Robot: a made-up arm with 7 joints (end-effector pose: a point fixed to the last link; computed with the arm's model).
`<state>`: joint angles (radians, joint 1 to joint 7).
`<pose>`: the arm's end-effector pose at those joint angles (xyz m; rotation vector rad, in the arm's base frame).
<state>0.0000 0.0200 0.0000 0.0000 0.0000 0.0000 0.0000</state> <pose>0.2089 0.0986 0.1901 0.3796 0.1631 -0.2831</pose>
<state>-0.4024 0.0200 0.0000 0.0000 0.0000 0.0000 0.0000</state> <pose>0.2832 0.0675 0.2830 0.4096 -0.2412 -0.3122</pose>
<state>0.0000 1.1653 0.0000 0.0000 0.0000 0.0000 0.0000</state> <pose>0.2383 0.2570 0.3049 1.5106 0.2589 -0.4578</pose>
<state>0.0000 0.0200 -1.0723 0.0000 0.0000 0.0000 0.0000</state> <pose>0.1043 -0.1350 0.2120 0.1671 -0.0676 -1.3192</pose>
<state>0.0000 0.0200 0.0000 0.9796 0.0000 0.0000 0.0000</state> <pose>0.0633 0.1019 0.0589 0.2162 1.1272 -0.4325</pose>
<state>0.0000 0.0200 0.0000 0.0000 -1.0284 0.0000 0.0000</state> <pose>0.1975 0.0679 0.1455 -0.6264 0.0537 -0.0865</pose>
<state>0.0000 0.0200 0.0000 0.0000 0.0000 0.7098 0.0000</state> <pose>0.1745 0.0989 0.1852 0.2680 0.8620 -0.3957</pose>
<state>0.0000 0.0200 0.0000 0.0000 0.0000 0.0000 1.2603</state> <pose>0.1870 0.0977 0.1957 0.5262 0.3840 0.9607</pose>
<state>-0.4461 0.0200 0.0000 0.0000 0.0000 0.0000 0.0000</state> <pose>0.2888 0.0639 0.2946 0.4122 -0.2852 -0.3149</pose>
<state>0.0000 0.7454 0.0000 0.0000 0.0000 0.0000 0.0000</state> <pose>0.2224 0.2162 0.2427 1.0947 0.2272 -0.3996</pose>
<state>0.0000 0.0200 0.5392 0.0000 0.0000 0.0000 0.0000</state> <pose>0.1618 0.2231 0.2047 0.4561 0.2643 0.2460</pose>
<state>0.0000 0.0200 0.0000 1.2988 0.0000 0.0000 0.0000</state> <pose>-0.0027 0.1023 0.0534 0.1478 1.4404 -0.4713</pose>
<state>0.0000 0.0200 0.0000 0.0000 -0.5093 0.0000 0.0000</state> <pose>0.2023 0.0895 0.1641 -0.1197 0.1116 -0.1903</pose>
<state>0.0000 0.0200 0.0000 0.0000 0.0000 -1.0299 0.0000</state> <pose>0.2351 0.0977 0.2320 0.4806 -0.8517 -0.0810</pose>
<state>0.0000 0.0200 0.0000 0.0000 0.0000 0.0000 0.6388</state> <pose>0.1977 0.1018 0.1931 0.4680 0.2819 0.3442</pose>
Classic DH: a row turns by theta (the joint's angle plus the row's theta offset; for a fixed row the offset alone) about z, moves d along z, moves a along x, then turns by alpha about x. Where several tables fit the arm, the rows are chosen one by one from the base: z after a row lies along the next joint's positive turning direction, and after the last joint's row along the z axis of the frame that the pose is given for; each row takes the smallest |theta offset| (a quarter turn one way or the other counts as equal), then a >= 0, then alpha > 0; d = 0 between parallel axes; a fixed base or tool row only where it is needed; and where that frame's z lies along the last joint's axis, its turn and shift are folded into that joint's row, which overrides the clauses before.
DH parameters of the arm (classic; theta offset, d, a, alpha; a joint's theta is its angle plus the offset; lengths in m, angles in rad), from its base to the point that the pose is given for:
base (fixed): -0.071 0.4028 0.0034 -1.3004
joint 1: -1.3111 0.0903 0.0021 -1.5708
joint 2: 1.2915 0.0018 0.018 1.5708
joint 3: 1.5708 -0.162 0.0426 -1.5708
joint 4: 1.5708 -0.029 0.0151 1.5708
joint 5: 0 0.1733 -0.0315 -1.5708
joint 6: -1.5708 0.04 0.0234 1.5708
joint 7: -0.3303 0.0073 0.0049 0.3998
tool (fixed): 0.0949 -0.0478 0 0

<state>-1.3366 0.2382 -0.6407 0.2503 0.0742 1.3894 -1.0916</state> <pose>0.2633 -0.0587 0.4198 0.7443 0.7566 -1.5152</pose>
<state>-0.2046 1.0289 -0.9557 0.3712 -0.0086 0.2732 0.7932</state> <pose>0.1453 0.2053 0.1481 1.8179 0.6115 -0.3655</pose>
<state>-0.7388 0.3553 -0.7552 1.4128 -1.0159 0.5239 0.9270</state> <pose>0.1701 0.1588 0.1371 0.8149 1.5429 0.4318</pose>
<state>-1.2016 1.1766 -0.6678 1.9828 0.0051 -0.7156 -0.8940</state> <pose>0.2040 0.4057 0.3678 1.1086 0.9561 -0.6758</pose>
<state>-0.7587 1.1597 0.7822 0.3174 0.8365 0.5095 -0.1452</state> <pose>0.1594 0.3101 0.5543 1.3792 0.4838 1.0818</pose>
